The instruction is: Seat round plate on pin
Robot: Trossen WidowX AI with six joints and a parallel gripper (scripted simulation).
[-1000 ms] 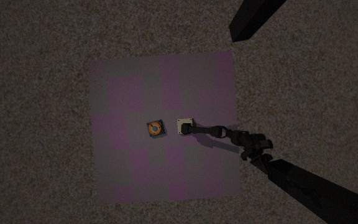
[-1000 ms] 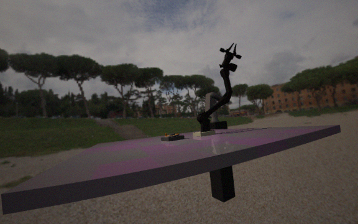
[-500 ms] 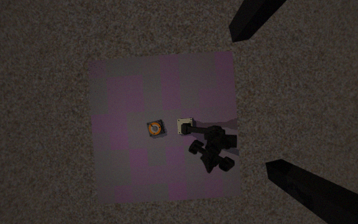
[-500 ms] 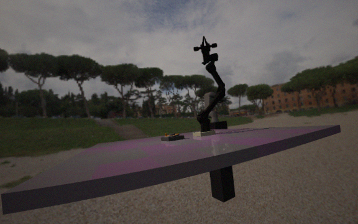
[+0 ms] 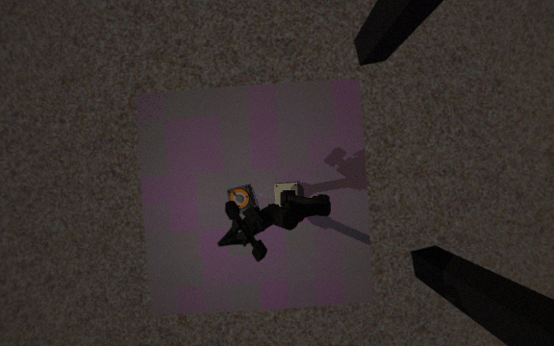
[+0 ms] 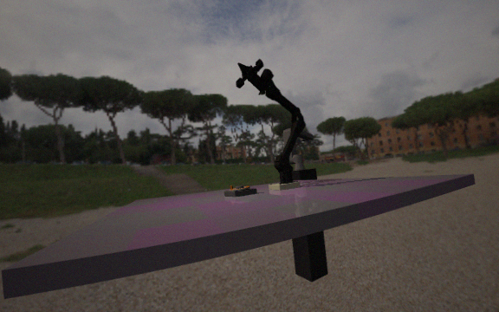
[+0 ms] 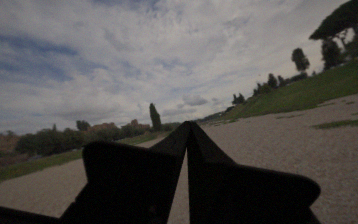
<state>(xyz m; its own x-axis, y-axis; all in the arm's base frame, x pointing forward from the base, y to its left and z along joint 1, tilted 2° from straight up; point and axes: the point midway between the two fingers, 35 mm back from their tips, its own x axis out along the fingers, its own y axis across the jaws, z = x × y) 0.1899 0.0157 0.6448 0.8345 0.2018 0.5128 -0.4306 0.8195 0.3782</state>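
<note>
My gripper tip is 50 mm short of the round plate, 80 mm to the left of it and 650 mm above it. From my gripper tip the other things lie so: base 30 mm ahead, 60 mm to the right, 660 mm below.
</note>
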